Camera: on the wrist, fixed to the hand. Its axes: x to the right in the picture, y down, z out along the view.
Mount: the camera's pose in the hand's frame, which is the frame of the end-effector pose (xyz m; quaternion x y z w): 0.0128 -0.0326 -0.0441 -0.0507 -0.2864 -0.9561 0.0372
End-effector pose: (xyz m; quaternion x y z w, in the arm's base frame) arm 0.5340 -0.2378 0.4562 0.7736 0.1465 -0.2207 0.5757
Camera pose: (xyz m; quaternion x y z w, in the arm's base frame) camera 0.5370 -0.1864 0.4333 0.2037 -0.5913 0.7727 0.1084
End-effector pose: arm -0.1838 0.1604 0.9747 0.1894 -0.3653 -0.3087 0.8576
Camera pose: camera -0.1568 0.1322 0.9341 -0.2244 0.0625 0.9041 0.3582
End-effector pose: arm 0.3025 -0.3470 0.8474 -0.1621 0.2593 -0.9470 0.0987
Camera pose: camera 0.2715 -0.3026 0.8319 0.5301 0.1256 0.0700 0.8356
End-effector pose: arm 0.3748 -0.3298 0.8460 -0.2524 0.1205 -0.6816 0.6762
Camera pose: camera 0.3249 -0.3483 0.8276 0.3541 0.3959 0.5934 0.6048
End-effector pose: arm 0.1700 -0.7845 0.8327 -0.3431 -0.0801 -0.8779 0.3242
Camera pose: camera 0.1183 -0.7818 0.8106 0.2040 0.3793 0.2484 0.8676
